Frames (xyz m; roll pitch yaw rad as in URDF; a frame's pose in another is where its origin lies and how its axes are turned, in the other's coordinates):
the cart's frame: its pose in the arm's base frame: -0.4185 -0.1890 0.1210 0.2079 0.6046 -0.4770
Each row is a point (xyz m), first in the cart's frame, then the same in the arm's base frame.
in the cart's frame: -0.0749 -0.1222 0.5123
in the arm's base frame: -0.3363 -0.4851 0.5552
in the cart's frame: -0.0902 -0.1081 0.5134
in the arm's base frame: -0.3392 -0.4683 0.5672
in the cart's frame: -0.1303 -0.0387 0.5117
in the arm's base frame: -0.3308 -0.3958 0.6004
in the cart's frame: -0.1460 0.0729 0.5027
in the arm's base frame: -0.2841 -0.2950 0.6211
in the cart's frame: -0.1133 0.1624 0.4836
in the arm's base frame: -0.2183 -0.2260 0.6023
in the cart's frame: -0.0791 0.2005 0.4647
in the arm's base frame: -0.1798 -0.1995 0.5741
